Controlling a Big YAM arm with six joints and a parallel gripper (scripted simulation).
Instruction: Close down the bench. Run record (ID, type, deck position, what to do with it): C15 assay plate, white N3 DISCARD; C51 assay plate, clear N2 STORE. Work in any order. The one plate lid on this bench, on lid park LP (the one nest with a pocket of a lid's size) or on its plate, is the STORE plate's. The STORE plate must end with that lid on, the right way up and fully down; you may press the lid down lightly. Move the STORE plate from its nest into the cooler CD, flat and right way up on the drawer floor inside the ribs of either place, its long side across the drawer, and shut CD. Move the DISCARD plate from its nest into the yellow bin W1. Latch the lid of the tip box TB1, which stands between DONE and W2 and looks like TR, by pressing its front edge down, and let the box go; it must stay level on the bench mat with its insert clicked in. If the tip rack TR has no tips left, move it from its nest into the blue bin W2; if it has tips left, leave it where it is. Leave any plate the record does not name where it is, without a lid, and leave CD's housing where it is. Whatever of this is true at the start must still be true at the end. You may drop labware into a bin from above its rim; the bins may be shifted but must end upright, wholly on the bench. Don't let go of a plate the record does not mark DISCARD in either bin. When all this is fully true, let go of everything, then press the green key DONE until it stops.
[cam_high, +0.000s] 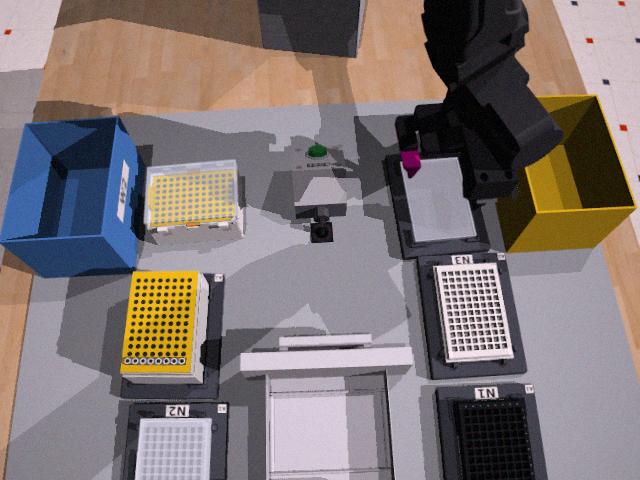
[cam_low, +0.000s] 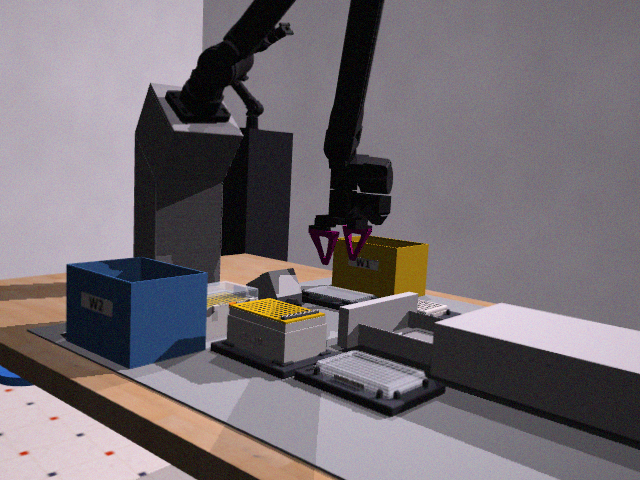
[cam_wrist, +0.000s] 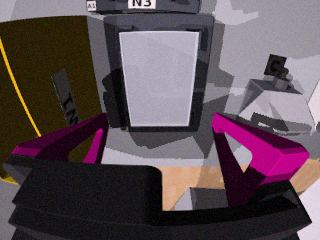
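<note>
The plate lid is 8 cm below my hand. From my hand the other things lie so: lid park LP (9 cm below); then green DONE key (16 cm to the right, 5 cm behind, 3 cm below); then yellow bin W1 (15 cm to the left, 5 cm below, 1 cm behind).
</note>
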